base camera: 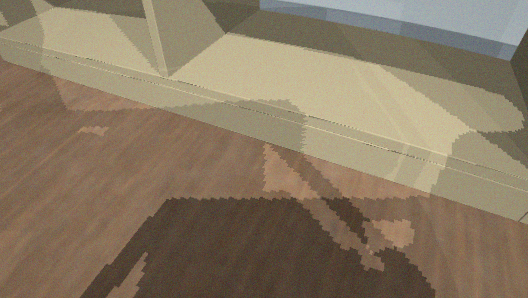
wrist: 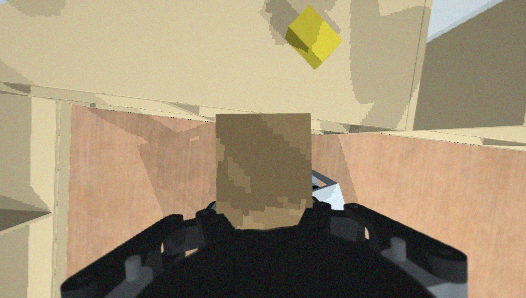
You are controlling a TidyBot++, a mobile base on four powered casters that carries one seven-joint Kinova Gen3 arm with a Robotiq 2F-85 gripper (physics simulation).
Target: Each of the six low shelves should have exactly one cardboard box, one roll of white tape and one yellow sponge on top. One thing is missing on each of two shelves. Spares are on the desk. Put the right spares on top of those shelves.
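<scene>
My gripper (wrist: 262, 203) is shut on a cardboard box (wrist: 263, 160), which sticks out beyond the fingertips in the middle of the wrist view. Beyond the box, the pale wooden top of a low shelf (wrist: 165, 55) runs across the upper part of the wrist view. A yellow sponge (wrist: 315, 37) lies on that top, towards its right end. The held box is nearer the camera than the shelf's front edge and appears over the floor. The white tape does not show in the wrist view. In the base camera, the lower part of a shelf (base camera: 300, 75) shows, with an upright divider.
The wooden floor (wrist: 425, 200) (base camera: 150, 165) lies in front of the shelf, with dark shadows on it in the base camera. Another wooden unit (wrist: 42, 150) stands at the left of the wrist view. Part of the white mobile base (wrist: 330, 196) shows just right of the held box.
</scene>
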